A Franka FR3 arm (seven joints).
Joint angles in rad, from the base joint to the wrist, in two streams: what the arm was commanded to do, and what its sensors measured. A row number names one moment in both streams.
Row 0, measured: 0.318, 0.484, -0.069, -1.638, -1.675, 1.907, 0.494
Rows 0 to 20, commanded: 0.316, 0.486, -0.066, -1.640, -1.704, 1.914, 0.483; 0.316, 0.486, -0.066, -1.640, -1.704, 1.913, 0.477; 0.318, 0.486, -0.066, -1.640, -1.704, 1.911, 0.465; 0.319, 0.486, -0.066, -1.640, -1.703, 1.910, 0.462; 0.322, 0.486, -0.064, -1.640, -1.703, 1.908, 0.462; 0.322, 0.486, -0.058, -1.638, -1.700, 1.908, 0.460; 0.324, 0.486, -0.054, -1.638, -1.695, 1.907, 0.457; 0.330, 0.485, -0.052, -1.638, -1.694, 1.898, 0.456; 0.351, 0.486, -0.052, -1.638, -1.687, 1.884, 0.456; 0.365, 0.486, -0.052, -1.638, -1.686, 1.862, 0.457; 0.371, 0.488, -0.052, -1.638, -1.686, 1.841, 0.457; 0.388, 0.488, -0.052, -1.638, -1.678, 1.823, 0.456; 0.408, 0.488, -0.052, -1.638, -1.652, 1.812, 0.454; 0.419, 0.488, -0.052, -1.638, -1.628, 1.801, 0.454; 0.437, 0.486, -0.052, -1.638, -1.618, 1.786, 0.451; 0.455, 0.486, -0.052, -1.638, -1.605, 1.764, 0.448; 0.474, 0.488, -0.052, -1.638, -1.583, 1.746, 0.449; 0.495, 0.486, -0.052, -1.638, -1.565, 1.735, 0.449; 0.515, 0.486, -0.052, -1.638, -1.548, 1.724, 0.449; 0.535, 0.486, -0.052, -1.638, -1.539, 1.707, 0.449; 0.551, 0.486, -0.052, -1.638, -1.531, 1.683, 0.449
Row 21, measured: 0.498, 0.479, -0.058, -1.645, -1.563, 1.683, 0.506
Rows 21 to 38, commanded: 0.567, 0.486, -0.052, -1.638, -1.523, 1.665, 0.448; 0.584, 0.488, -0.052, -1.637, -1.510, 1.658, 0.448; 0.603, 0.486, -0.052, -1.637, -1.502, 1.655, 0.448; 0.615, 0.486, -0.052, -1.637, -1.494, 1.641, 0.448; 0.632, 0.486, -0.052, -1.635, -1.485, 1.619, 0.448; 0.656, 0.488, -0.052, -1.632, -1.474, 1.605, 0.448; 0.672, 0.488, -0.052, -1.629, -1.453, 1.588, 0.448; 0.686, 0.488, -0.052, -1.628, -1.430, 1.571, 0.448; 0.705, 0.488, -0.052, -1.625, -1.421, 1.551, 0.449; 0.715, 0.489, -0.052, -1.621, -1.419, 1.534, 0.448; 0.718, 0.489, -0.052, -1.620, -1.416, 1.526, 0.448; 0.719, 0.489, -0.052, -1.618, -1.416, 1.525, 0.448; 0.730, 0.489, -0.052, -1.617, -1.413, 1.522, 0.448; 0.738, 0.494, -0.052, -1.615, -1.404, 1.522, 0.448; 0.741, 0.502, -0.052, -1.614, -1.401, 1.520, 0.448; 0.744, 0.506, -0.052, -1.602, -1.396, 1.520, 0.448; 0.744, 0.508, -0.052, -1.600, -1.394, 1.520, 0.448; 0.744, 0.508, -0.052, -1.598, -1.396, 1.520, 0.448
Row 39, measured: 0.731, 0.478, -0.057, -1.638, -1.420, 1.509, 0.506
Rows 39 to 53, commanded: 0.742, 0.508, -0.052, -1.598, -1.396, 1.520, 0.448; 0.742, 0.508, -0.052, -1.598, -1.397, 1.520, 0.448; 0.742, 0.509, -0.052, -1.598, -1.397, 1.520, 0.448; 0.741, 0.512, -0.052, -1.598, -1.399, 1.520, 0.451; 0.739, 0.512, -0.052, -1.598, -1.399, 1.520, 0.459; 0.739, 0.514, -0.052, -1.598, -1.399, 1.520, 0.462; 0.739, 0.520, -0.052, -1.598, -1.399, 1.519, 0.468; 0.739, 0.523, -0.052, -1.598, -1.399, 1.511, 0.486; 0.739, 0.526, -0.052, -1.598, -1.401, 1.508, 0.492; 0.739, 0.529, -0.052, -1.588, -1.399, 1.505, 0.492; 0.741, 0.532, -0.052, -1.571, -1.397, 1.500, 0.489; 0.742, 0.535, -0.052, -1.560, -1.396, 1.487, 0.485; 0.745, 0.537, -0.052, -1.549, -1.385, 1.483, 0.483; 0.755, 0.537, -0.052, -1.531, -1.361, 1.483, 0.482; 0.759, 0.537, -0.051, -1.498, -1.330, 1.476, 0.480
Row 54, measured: 0.742, 0.513, -0.050, -1.581, -1.396, 1.507, 0.490
